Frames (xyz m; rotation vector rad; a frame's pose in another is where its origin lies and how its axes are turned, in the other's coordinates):
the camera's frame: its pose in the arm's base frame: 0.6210 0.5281 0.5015 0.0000 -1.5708 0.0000
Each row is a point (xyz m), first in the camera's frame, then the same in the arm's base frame.
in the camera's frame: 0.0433 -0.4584 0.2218
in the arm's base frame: 0.3992 0.0697 0.5448
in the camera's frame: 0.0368 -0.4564 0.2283
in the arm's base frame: 0.3927 0.0717 0.5383
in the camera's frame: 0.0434 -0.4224 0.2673
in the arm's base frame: 0.3537 0.1057 0.5449
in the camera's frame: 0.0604 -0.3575 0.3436
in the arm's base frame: 0.2774 0.1706 0.5619
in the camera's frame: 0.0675 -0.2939 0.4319
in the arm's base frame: 0.1891 0.2342 0.5690
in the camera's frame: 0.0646 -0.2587 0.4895
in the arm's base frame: 0.1315 0.2694 0.5661
